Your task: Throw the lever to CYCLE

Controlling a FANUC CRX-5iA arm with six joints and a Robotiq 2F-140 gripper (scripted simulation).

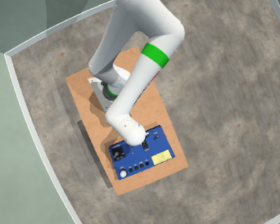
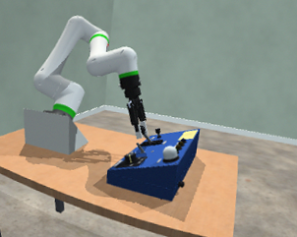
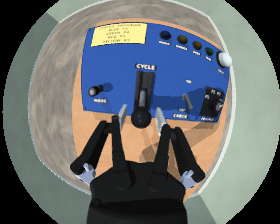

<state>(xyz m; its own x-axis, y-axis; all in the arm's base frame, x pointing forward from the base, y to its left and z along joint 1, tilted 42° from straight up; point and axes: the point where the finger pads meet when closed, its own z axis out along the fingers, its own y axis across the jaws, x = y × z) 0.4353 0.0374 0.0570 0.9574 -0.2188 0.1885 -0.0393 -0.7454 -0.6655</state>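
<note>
Now: the black ball-topped lever 3 cm ahead of my hand and 2 cm below it. From my hand the other things lie so: small black toggle: 6 cm ahead, 12 cm to the left, 3 cm below; blue sloped console: 8 cm ahead, 7 cm to the right, 6 cm below.
</note>
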